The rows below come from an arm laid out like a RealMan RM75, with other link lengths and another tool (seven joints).
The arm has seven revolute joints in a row. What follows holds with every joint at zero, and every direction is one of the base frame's.
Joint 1 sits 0.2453 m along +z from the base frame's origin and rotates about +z.
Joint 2 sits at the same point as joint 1 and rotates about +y.
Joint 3 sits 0.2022 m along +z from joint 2 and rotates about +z.
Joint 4 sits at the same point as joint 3 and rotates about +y.
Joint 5 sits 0.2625 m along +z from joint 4 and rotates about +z.
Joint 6 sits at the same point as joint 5 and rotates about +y.
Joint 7 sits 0.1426 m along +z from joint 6 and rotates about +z.
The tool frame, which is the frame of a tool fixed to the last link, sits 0.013 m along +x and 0.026 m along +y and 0.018 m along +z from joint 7; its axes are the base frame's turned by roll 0, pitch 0.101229 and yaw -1.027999 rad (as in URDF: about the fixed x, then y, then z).
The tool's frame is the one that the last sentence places.
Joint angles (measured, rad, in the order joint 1, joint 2, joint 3, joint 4, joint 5, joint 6, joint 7), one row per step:
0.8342, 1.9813, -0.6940, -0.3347, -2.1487, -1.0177, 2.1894
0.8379, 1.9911, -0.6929, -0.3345, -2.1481, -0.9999, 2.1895
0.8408, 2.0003, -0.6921, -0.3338, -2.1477, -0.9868, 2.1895
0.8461, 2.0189, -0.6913, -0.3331, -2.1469, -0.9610, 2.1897
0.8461, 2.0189, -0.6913, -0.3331, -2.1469, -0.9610, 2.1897
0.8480, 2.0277, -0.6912, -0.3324, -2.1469, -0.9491, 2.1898
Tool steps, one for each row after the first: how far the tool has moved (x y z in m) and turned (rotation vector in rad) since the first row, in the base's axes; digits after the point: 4 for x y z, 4 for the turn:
-0.0017, 0.0012, -0.0038, 0.0075, -0.0012, -0.0032
-0.0033, 0.0016, -0.0077, 0.0111, -0.0006, -0.0057
-0.0065, 0.0021, -0.0155, 0.0177, 0.0001, -0.0106
-0.0065, 0.0021, -0.0155, 0.0177, 0.0001, -0.0106
-0.0077, 0.0020, -0.0193, 0.0199, 0.0001, -0.0135

